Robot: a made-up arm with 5 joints.
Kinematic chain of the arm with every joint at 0, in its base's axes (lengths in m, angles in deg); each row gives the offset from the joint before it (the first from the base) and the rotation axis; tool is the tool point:
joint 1: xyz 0 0 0.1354 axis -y
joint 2: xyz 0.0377 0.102 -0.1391 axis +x
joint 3: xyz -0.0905 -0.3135 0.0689 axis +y
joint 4: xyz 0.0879 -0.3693 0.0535 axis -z
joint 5: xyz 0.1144 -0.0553 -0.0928 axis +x
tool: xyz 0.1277 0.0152 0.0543
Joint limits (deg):
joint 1: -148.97..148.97
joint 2: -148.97..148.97
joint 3: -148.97..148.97
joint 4: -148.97..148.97
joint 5: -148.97..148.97
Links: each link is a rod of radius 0.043 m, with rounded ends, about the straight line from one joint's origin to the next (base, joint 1, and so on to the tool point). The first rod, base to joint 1, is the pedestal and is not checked.
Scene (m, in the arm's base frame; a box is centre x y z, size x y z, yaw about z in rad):
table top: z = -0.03
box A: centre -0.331 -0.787 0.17 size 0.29 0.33 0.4 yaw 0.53
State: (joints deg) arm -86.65 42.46 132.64 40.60 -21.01
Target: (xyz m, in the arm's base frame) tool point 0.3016 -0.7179 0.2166
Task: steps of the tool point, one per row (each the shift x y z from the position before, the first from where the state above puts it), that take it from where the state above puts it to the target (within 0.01 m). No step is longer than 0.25 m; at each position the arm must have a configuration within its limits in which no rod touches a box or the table.
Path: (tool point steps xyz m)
1: 0.1049 0.0419 0.1715
2: 0.1445 0.0433 0.1045
3: 0.1591 0.0365 0.0350
4: 0.1543 0.0238 -0.0284
5: 0.1348 0.0069 -0.0810
6: -0.0255 -0.0990 0.0294
7: 0.0234 -0.1430 -0.0249
8: 0.0903 -0.1324 -0.0804
9: 0.1526 -0.0708 -0.1114
10: 0.1843 0.0208 -0.1084

